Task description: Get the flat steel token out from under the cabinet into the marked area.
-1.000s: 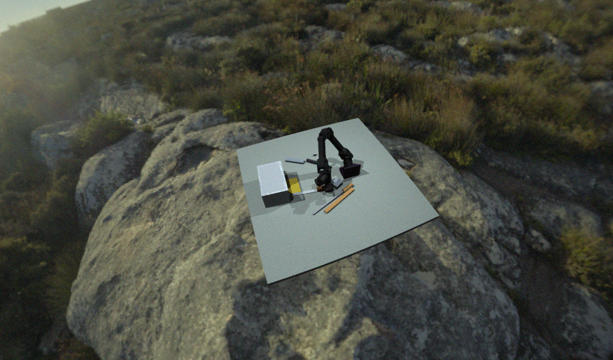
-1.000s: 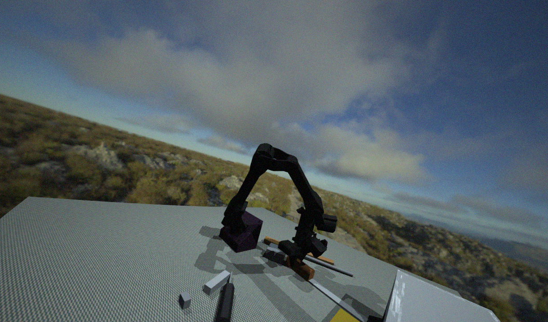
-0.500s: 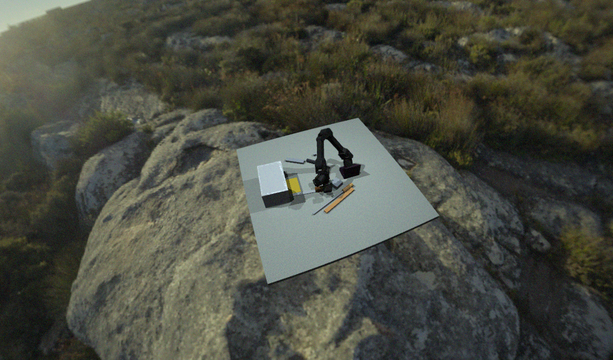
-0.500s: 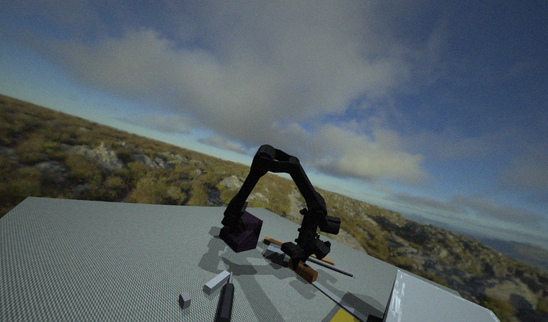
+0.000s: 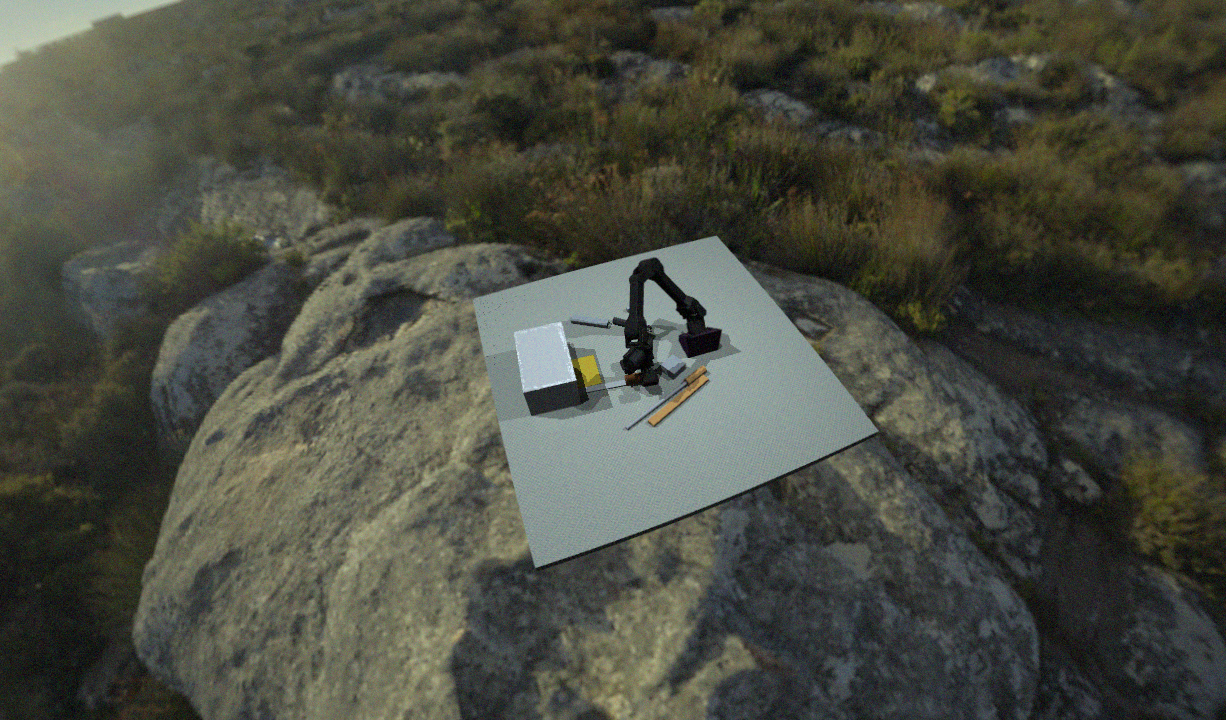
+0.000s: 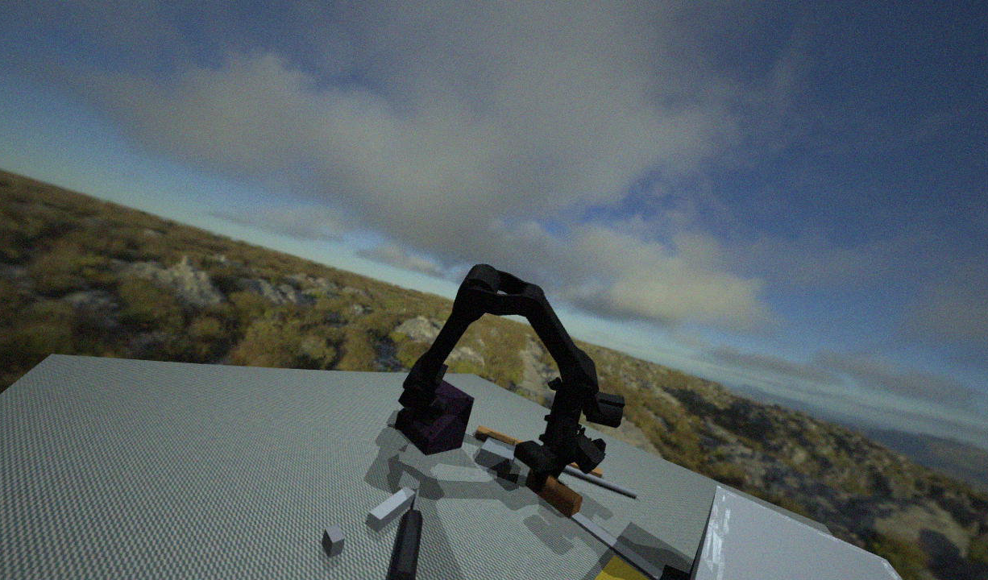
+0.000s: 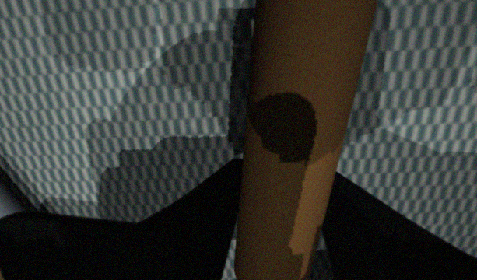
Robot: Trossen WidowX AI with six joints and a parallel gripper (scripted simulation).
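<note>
The grey block is 120 mm behind my gripper tip and 10 mm above it. From my gripper tip the other things lie so: grey bar 120 mm behind, 280 mm to the right; small grey cube 100 mm behind, 370 mm to the right; wooden stick 70 mm behind, 150 mm to the left.
</note>
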